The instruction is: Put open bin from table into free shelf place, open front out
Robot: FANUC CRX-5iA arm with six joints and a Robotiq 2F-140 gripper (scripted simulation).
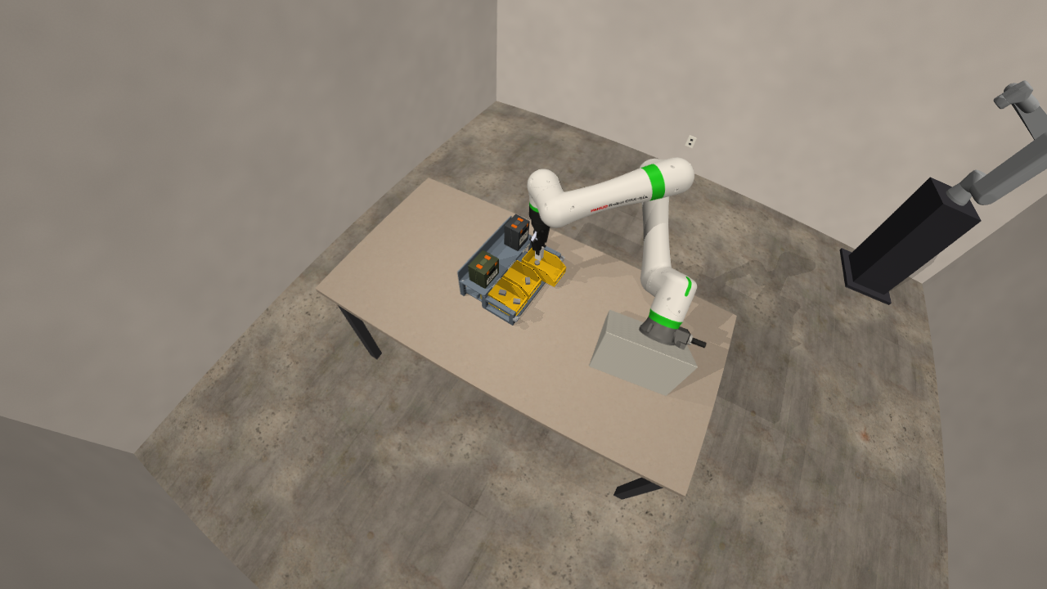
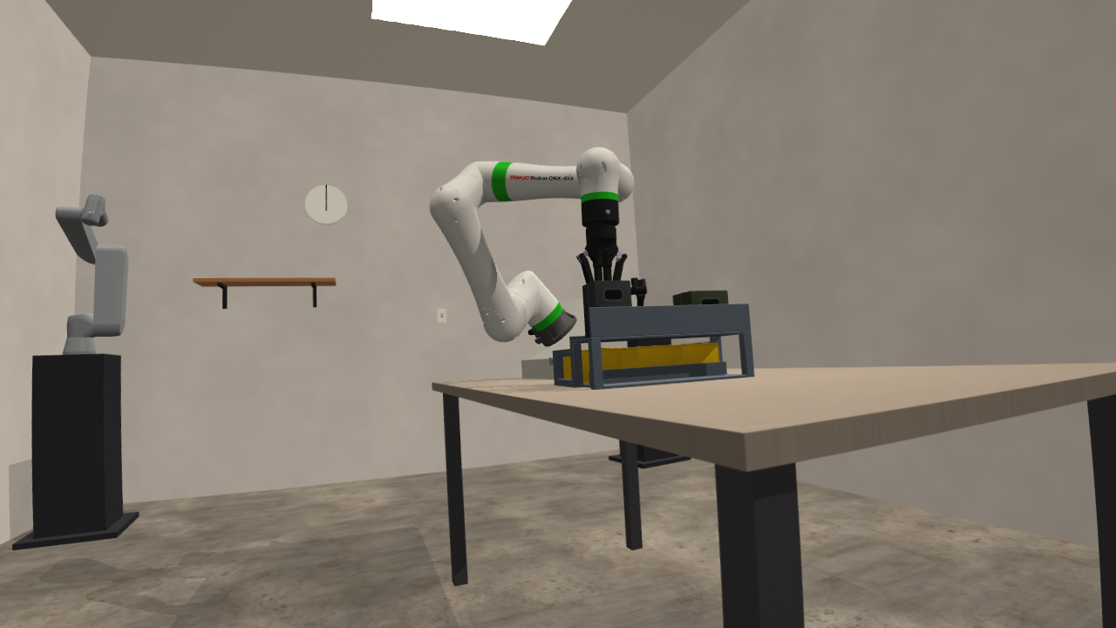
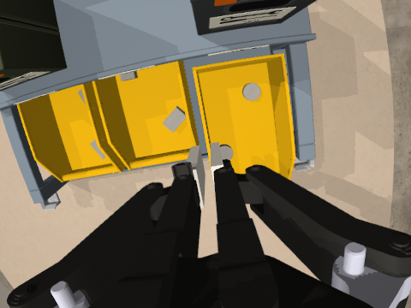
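My gripper is now 3 cm past the shelf lip, 7 cm to the right of it and 18 cm above it. Round my hand: grey shelf floor 10 cm ahead, 5 cm to the left, 18 cm below.
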